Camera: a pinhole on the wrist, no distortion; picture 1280 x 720 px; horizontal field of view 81.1 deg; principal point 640.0 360.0 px. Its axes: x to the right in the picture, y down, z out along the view. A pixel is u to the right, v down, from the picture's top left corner.
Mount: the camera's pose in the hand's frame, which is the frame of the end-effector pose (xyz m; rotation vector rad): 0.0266 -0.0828 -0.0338 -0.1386 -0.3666 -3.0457
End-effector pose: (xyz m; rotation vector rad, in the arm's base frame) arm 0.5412 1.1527 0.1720 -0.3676 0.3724 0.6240
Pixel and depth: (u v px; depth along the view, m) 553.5 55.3 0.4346
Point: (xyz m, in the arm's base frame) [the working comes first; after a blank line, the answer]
In the camera's frame: -0.0503 -0.1770 0.4346

0.5687 1.4972 0.3826
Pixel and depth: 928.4 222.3 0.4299
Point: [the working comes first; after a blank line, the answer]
In the camera's frame: 0.1657 -0.0791 0.4299

0.4899 1.3306 0.5320
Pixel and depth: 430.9 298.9 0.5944
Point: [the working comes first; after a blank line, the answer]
In the camera's frame: -0.1662 -0.0486 0.5944

0.7607 1.5816 0.4896
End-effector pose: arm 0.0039 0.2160 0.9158 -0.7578 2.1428 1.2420
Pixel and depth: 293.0 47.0 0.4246
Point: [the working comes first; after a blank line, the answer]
In the camera's frame: -0.1970 -0.1777 0.4246

-0.2510 0.5334 0.7310
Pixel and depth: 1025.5 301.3 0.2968
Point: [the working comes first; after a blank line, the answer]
In the camera's frame: 0.1530 -0.0233 0.2968

0.1198 0.4705 0.8764
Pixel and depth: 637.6 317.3 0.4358
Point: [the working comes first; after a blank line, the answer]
In the camera's frame: -0.0014 -0.0249 0.4358

-0.0043 0.5621 0.7373
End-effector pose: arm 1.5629 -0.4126 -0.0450 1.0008 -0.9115 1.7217
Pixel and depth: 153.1 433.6 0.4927
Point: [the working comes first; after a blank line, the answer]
In the camera's frame: -0.3207 0.0485 0.4927

1.5553 -0.6587 0.4741
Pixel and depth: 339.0 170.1 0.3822
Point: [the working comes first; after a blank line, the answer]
In the camera's frame: -0.1538 -0.0970 0.3822

1.4751 -0.6434 0.2405
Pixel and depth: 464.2 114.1 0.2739
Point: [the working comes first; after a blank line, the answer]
In the camera's frame: -0.0644 -0.0900 0.2739

1.5136 -0.5808 0.1207
